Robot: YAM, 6 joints.
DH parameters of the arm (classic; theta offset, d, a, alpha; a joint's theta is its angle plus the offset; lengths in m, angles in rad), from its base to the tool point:
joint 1: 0 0.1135 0.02 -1.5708
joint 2: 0 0 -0.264 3.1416
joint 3: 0.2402 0 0.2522 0
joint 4: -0.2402 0 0.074 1.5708
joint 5: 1.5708 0 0 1.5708
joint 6: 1.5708 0.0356 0 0
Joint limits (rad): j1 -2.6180..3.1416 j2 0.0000..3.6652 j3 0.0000..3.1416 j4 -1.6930..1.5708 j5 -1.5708..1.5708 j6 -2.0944..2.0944
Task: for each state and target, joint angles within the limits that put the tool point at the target. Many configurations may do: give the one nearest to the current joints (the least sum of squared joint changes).
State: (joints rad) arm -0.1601 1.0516 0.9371 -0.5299 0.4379 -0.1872
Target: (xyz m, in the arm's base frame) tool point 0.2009 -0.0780 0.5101
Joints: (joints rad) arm -0.3004 1.1193 1.5039 -0.2759 0.4366 -0.1872
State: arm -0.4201 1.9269 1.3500 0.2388 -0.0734 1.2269
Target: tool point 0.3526 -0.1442 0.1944
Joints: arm -0.3956 1.7503 1.0265 0.1263 -0.0798 1.2269
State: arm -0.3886 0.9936 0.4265 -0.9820 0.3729 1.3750
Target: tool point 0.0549 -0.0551 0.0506
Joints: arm -0.6210 1.4211 0.1195 -0.5228 0.3699 1.3750
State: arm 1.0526 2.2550 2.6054 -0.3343 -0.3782 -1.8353
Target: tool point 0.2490 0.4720 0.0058
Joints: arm 1.0608 2.7633 2.0916 -0.5256 -0.3775 -1.8353
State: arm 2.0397 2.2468 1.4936 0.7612 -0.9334 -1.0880
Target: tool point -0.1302 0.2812 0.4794
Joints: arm 1.9064 1.4713 1.3798 0.8818 -1.0193 -1.0880
